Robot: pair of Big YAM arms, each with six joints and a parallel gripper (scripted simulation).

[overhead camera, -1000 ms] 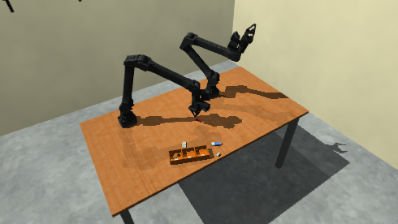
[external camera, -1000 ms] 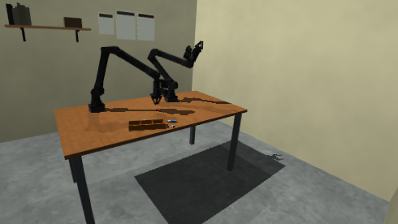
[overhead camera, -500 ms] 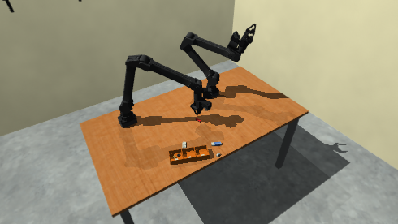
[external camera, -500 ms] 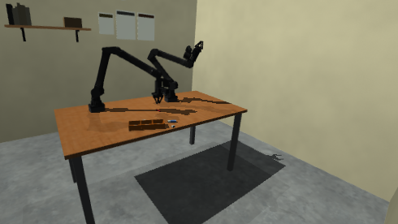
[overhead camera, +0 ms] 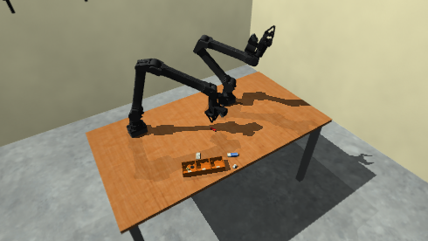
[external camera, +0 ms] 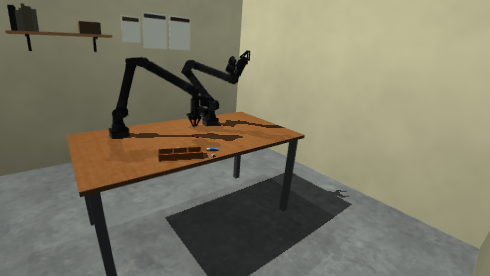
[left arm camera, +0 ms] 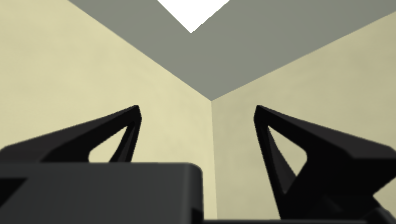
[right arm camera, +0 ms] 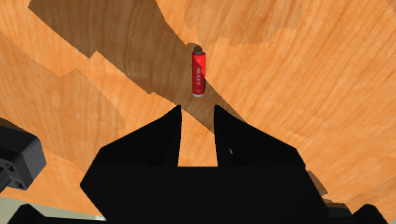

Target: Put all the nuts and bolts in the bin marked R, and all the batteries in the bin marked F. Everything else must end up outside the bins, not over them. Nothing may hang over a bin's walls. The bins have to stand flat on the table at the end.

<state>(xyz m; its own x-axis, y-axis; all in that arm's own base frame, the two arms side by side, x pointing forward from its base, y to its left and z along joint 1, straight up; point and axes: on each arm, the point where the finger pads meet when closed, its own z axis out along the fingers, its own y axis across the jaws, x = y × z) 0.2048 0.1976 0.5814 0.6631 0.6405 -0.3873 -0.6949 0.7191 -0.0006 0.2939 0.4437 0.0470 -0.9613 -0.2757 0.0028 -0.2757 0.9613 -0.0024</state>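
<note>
The red battery is 80 mm below my right hand. Round my right hand: blue battery 270 mm ahead, 10 mm to the right, 80 mm below; orange bin unit 280 mm ahead, 220 mm to the right, 70 mm below; white domino 170 mm ahead, 200 mm to the right, 80 mm below.
</note>
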